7 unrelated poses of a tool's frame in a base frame.
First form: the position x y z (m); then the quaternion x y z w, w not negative.
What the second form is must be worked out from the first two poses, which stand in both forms.
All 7 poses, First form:
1: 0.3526, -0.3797, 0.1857, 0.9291, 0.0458, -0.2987, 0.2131
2: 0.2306, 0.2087, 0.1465, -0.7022, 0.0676, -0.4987, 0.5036
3: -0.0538, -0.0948, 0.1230, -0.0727, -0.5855, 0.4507, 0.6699
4: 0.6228, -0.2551, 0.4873, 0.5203, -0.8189, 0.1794, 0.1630
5: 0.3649, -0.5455, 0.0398, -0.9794, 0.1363, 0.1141, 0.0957
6: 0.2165, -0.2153, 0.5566, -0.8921, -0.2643, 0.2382, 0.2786
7: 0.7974, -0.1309, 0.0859, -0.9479, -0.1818, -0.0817, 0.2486
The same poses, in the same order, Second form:
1: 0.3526, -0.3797, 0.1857, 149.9, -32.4, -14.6
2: 0.2306, 0.2087, 0.1465, -89.6, 50.2, -39.5
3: -0.0538, -0.0948, 0.1230, 54.8, -58.2, 100.0
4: 0.6228, -0.2551, 0.4873, 152.3, -4.6, 114.0
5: 0.3649, -0.5455, 0.0398, -167.1, -11.4, 17.1
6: 0.2165, -0.2153, 0.5566, -153.1, -34.9, -24.4
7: 0.7974, -0.1309, 0.0859, -149.9, 3.7, -22.7
